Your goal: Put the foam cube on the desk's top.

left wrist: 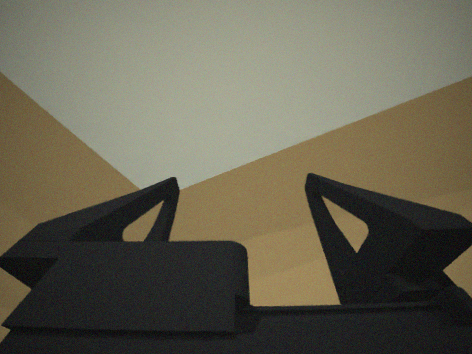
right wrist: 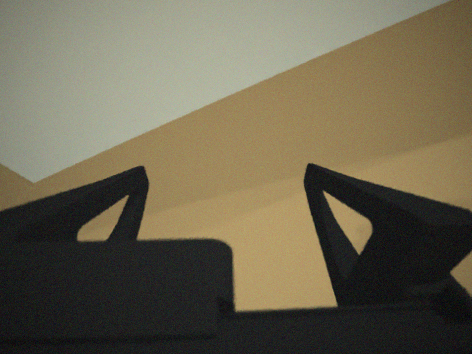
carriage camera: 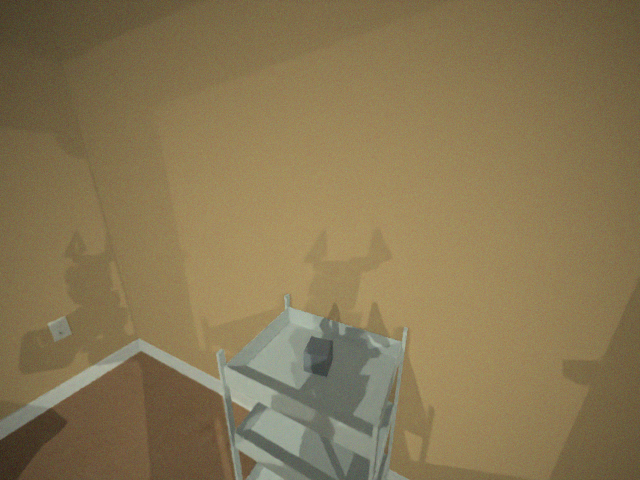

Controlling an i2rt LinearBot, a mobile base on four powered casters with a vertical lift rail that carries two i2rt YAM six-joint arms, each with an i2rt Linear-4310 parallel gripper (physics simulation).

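Frame: origin at the left arm's base, x ahead, y left, z up, level; metres.
Where they show: left gripper, fingertip midpoint: [left wrist: 241,182]; right gripper, fingertip midpoint: [right wrist: 227,173].
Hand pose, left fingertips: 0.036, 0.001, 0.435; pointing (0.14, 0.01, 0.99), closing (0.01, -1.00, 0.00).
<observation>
Each offset is from my left fingertips to the top centre of the thing, as dx, dy, dz. "pt": to the spot under its first point.
A dark grey foam cube {+0.525, -0.315, -0.592} [carriage camera: 318,356] sits on the top tray of a pale grey cart, near the tray's middle, in the lower part of the carriage view. My left gripper [left wrist: 241,182] is open and empty, tilted up toward the wall and ceiling. My right gripper [right wrist: 227,173] is open and empty too, also tilted up. Neither gripper shows in the carriage view, and the cube shows in neither wrist view. The desk does not show in these views.
The cart [carriage camera: 227,408] has raised tray rims, corner posts and lower shelves, and stands close to the tan wall [carriage camera: 465,206]. A room corner with white baseboard {pt +0.944, +1.074, -1.258} [carriage camera: 77,379] and a wall outlet {+0.960, +1.080, -0.870} [carriage camera: 59,329] are at the left. Shadows of the arms fall on the wall.
</observation>
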